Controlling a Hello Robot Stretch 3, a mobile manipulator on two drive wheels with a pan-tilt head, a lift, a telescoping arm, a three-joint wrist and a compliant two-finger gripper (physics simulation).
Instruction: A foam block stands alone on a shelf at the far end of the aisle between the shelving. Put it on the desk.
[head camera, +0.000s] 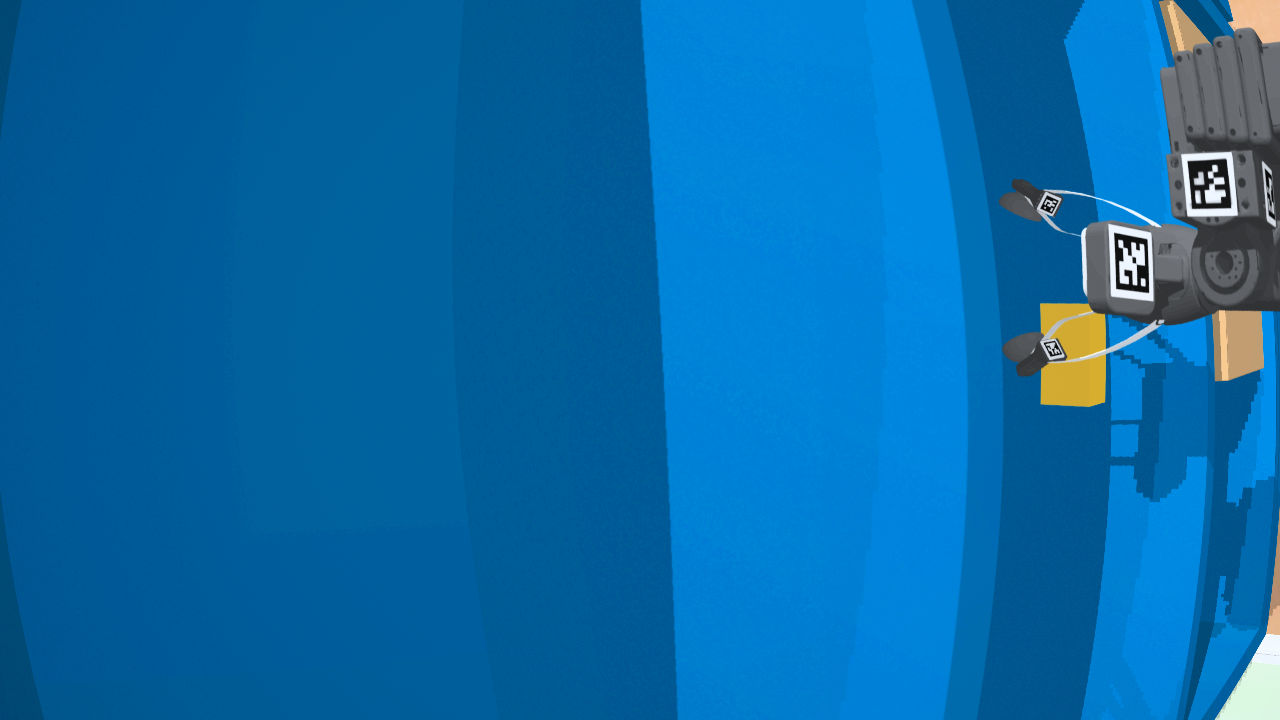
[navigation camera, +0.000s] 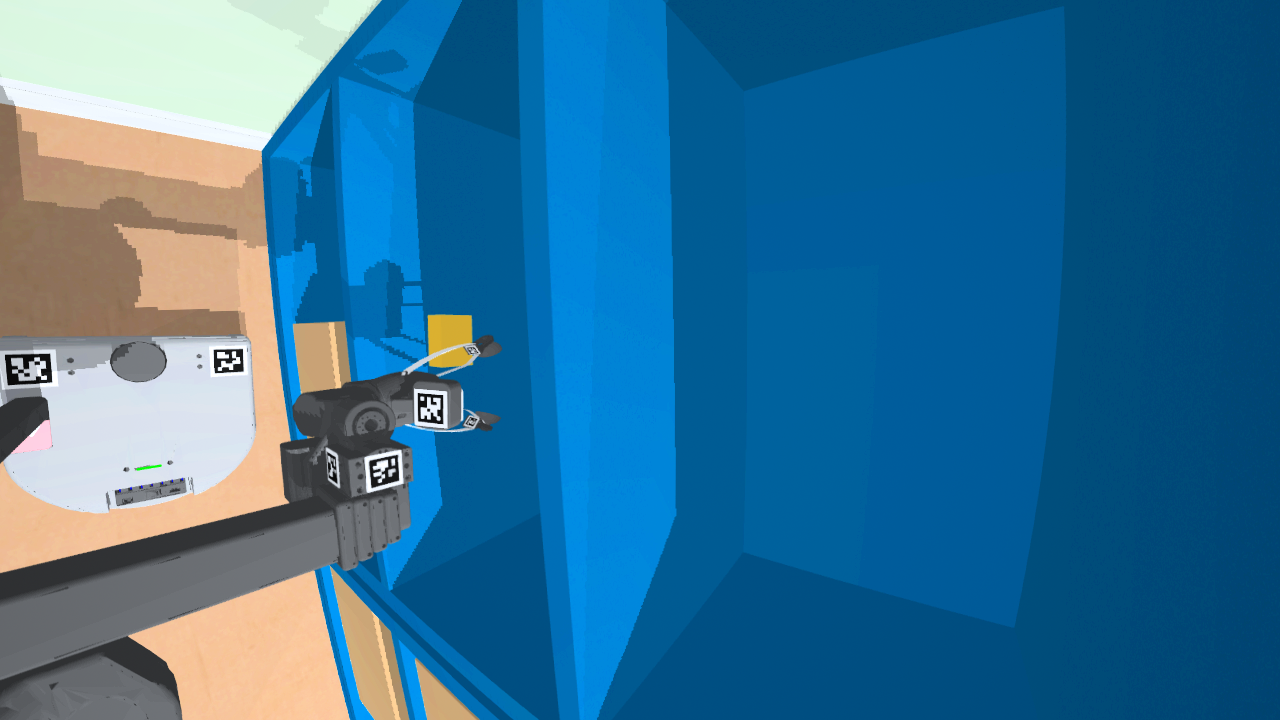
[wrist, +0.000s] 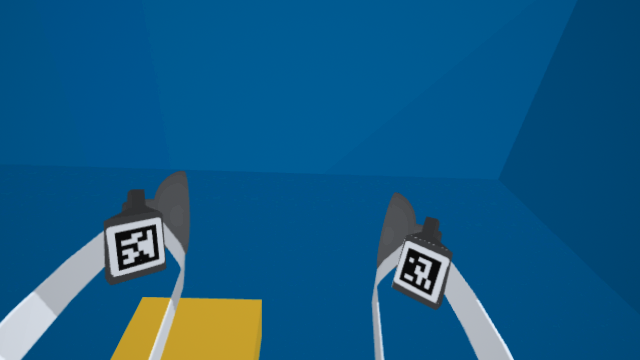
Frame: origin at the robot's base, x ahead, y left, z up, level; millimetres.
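Where they show: gripper, fingertip midpoint: (head camera: 1010, 276) (navigation camera: 495, 381) (wrist: 289, 209); robot's base at its link origin: (navigation camera: 139, 359).
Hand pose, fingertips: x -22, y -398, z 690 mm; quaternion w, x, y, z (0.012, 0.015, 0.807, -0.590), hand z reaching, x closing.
Each offset is from my fingertips to the top centre of the thing. "spot": to the spot under its first point. Level surfaces: height alone.
The yellow foam block @(64 mm ahead, 1 mm left, 112 mm down) (head camera: 1065, 386) (navigation camera: 445, 331) (wrist: 220, 332) stands on a blue shelf @(157 mm down) (navigation camera: 380, 219) (wrist: 305, 310). My gripper (head camera: 1018, 275) (navigation camera: 487, 383) (wrist: 289, 209) is open, with nothing between its fingertips. The fingertips reach deeper over the shelf than the block. In the wrist view the block shows low and left of the middle, and the left finger's strip crosses in front of it. Its lower part is cut off there. How high the fingers are above the block is hard to tell. The desk does not show in these views.
A blue shelf board @(300 mm up) (head camera: 769, 358) (navigation camera: 608, 358) runs above the block's bay. A side wall (wrist: 590, 150) shows at the right in the wrist view. Tan boxes @(spot: 62 mm ahead, 134 mm left, 441 mm down) (head camera: 1242, 347) (navigation camera: 315, 351) are on the level below. My base (navigation camera: 179, 416) is on the floor beside the shelving.
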